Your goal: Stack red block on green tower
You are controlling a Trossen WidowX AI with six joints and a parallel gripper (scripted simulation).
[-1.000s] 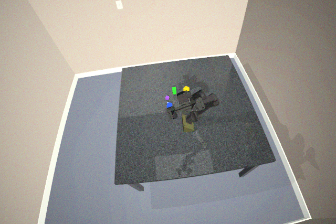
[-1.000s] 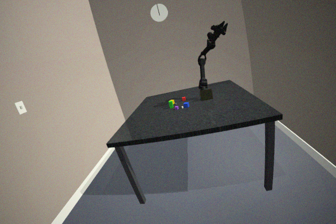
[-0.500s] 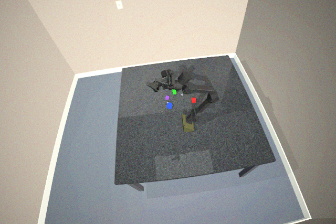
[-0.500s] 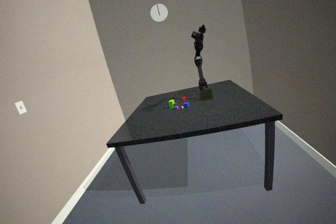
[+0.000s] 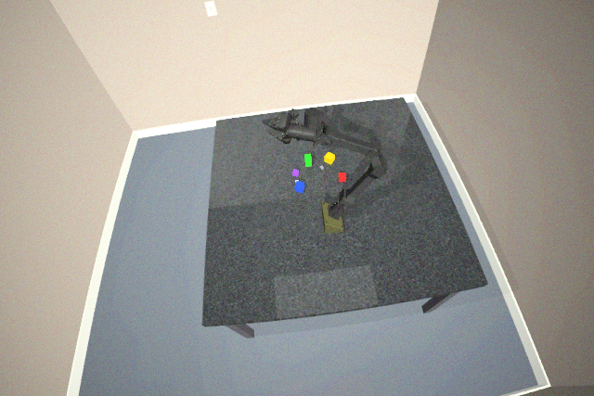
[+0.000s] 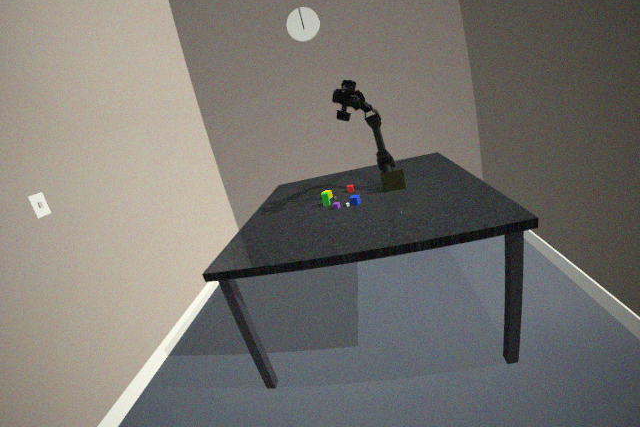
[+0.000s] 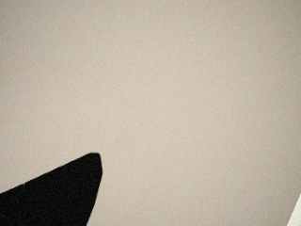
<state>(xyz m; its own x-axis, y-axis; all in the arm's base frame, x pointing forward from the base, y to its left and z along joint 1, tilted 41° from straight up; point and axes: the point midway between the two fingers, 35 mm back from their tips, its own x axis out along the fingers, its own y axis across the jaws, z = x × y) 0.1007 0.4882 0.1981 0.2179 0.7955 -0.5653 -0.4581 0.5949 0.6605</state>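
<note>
Right now the red block is 10 cm ahead of my gripper tip, 33 cm to the right of it and 52 cm below it. Round my gripper tip: yellow block: 24 cm ahead, 27 cm to the right, 51 cm below; then blue block: 5 cm ahead, 10 cm to the right, 51 cm below; then purple block: 15 cm ahead, 8 cm to the right, 52 cm below.
</note>
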